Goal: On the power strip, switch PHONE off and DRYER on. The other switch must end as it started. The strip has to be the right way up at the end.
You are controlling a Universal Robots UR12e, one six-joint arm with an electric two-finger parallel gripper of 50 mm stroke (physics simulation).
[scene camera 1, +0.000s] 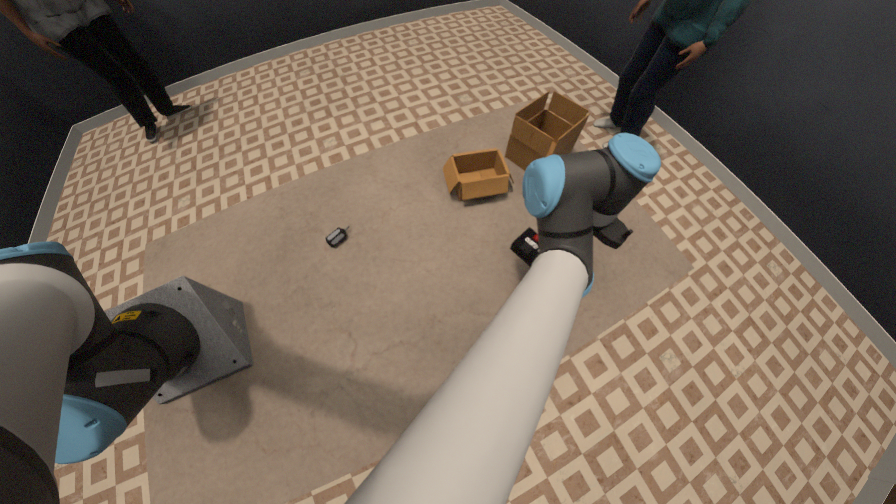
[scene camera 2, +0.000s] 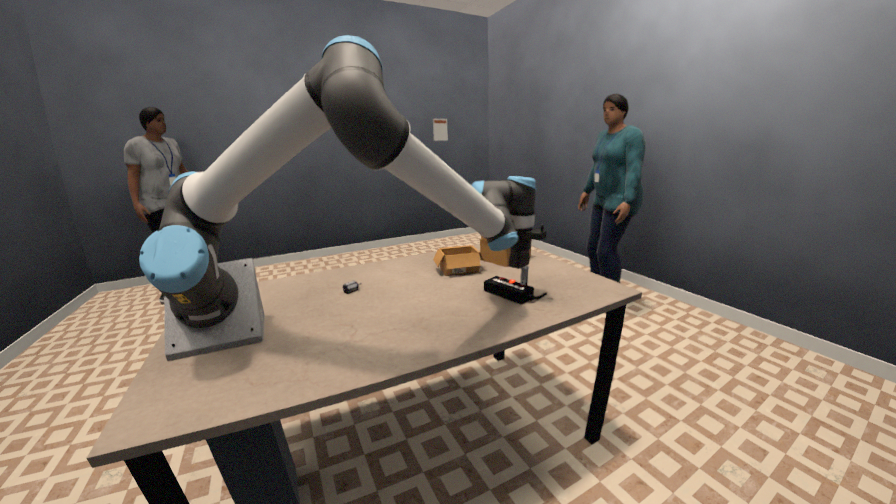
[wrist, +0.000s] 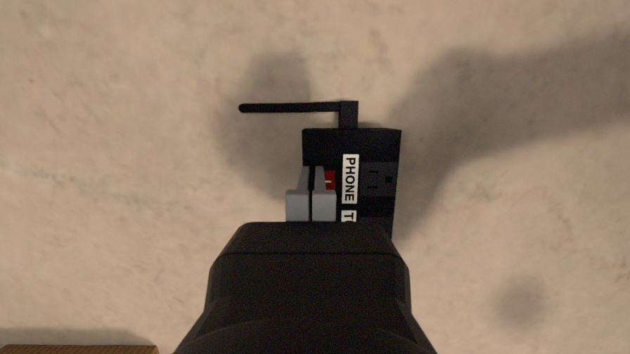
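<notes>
The black power strip (scene camera 1: 523, 249) (scene camera 2: 505, 290) (wrist: 370, 145) lies right way up on the table. Its PHONE label (wrist: 350, 178) is readable; the TUNER label is cut off by the gripper body. The PHONE switch (wrist: 329, 180) shows dark red and unlit, partly covered by the fingers. In scene camera 2 a bright orange-red switch (scene camera 2: 511, 282) glows near the strip's middle. The DRYER label cannot be read in any view. My gripper (scene camera 2: 524, 285) (wrist: 312, 179) is shut and empty, its fingertips down at the PHONE switch; contact is hard to tell. The arm hides the fingers in scene camera 1.
The strip's cable (scene camera 2: 540, 294) (wrist: 290, 107) sticks out at the PHONE end. A small open carton (scene camera 1: 482, 181) (scene camera 2: 460, 262) and a taller carton (scene camera 1: 532, 141) (scene camera 2: 494, 251) stand behind the strip. A small dark grey object (scene camera 1: 336, 236) (scene camera 2: 350, 287) lies nearer the robot base. Two people stand beyond the table.
</notes>
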